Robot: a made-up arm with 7 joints.
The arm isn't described. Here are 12 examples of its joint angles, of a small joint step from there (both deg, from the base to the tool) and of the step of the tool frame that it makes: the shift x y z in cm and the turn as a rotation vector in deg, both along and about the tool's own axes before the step.
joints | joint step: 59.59 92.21 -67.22 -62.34 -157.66 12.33 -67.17 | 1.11 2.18 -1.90 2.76 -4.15 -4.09 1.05
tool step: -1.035 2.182 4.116 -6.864 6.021 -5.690
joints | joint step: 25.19 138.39 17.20 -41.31 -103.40 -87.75 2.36 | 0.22 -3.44 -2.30 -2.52 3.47 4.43 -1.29
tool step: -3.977 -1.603 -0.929 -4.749 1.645 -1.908
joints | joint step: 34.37 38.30 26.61 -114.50 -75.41 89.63 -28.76 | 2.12 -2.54 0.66 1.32 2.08 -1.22 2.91
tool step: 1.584 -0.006 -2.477 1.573 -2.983 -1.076
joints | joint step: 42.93 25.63 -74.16 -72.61 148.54 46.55 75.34 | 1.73 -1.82 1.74 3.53 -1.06 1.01 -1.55
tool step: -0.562 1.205 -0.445 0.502 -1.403 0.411
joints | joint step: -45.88 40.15 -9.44 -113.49 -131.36 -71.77 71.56 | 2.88 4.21 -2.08 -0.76 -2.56 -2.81 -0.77
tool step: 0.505 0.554 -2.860 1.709 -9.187 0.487
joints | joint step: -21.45 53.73 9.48 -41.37 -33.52 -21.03 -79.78 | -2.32 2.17 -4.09 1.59 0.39 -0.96 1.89
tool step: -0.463 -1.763 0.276 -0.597 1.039 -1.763
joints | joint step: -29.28 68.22 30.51 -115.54 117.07 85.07 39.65 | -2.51 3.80 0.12 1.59 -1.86 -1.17 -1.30
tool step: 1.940 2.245 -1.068 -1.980 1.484 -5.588
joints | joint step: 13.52 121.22 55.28 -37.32 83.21 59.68 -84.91 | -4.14 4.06 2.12 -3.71 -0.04 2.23 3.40
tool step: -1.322 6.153 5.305 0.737 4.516 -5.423
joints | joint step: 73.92 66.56 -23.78 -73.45 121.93 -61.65 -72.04 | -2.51 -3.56 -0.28 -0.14 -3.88 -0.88 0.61
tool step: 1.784 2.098 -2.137 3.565 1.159 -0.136
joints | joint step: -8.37 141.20 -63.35 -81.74 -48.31 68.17 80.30 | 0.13 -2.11 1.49 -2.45 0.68 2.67 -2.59
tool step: -0.018 3.156 -0.546 0.733 1.370 1.222
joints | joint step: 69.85 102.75 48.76 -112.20 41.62 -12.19 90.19 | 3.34 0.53 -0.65 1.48 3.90 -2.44 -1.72
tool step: 0.121 -1.094 2.366 1.195 2.530 2.330
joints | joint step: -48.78 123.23 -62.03 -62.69 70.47 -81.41 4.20 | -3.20 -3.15 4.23 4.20 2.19 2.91 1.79
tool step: -1.782 -1.513 -0.139 -3.051 7.112 -3.008
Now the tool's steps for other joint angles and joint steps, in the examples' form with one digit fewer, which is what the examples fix.
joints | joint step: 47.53 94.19 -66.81 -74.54 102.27 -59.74 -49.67 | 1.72 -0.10 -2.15 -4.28 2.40 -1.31 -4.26
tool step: 3.24 2.13 -0.54 -0.17 -2.87 1.85
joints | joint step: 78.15 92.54 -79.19 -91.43 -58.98 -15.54 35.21 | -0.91 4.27 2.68 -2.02 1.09 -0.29 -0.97
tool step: 2.45 -0.45 3.58 -3.55 0.61 1.68
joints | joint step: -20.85 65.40 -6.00 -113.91 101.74 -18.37 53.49 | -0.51 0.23 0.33 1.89 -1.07 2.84 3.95
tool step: -0.75 0.77 -0.33 0.03 2.75 1.18
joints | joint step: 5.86 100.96 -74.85 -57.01 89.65 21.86 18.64 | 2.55 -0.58 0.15 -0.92 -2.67 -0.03 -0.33
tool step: 0.56 -2.01 -0.67 -4.22 -1.88 -0.58
